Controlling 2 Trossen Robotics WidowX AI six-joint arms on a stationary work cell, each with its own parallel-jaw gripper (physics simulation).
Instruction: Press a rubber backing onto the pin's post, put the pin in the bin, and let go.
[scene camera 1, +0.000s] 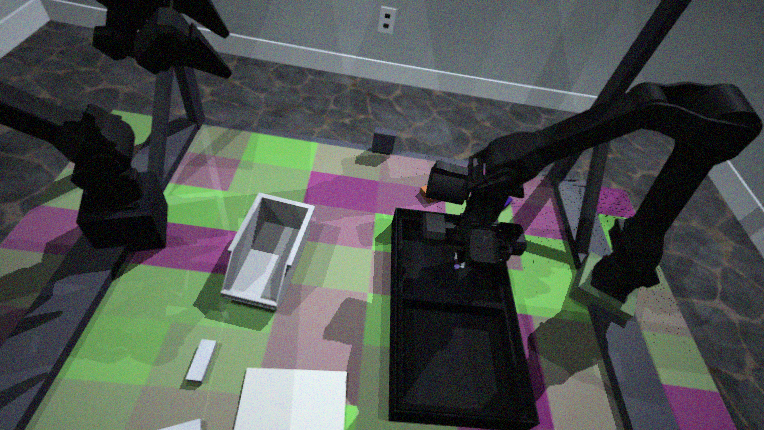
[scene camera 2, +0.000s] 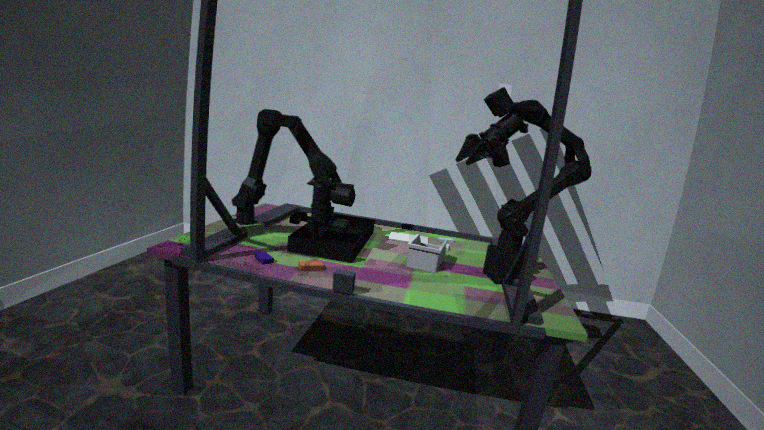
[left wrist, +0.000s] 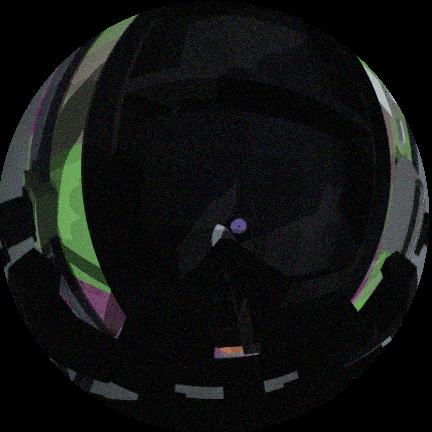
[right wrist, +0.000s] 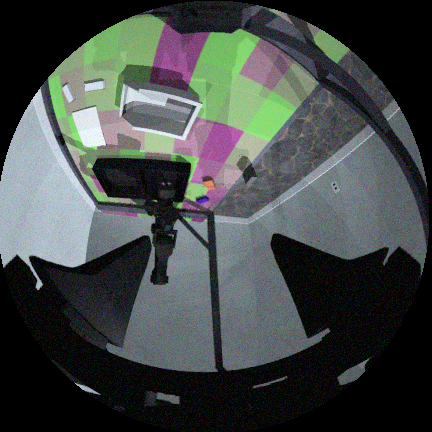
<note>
The left gripper (scene camera 1: 459, 261) grips a pin, which still rests on a black bin (scene camera 1: 456, 348). The right gripper (scene camera 1: 228, 54) is open and holds nothing. Further things: a white open box (scene camera 1: 265, 252).
The left gripper also shows in scene camera 2 (scene camera 2: 317, 246) and in the left wrist view (left wrist: 224, 243). The right gripper is seen too in scene camera 2 (scene camera 2: 461, 162) and in the right wrist view (right wrist: 211, 241). The black bin shows as well in scene camera 2 (scene camera 2: 345, 247), in the left wrist view (left wrist: 195, 121) and in the right wrist view (right wrist: 139, 178).
</note>
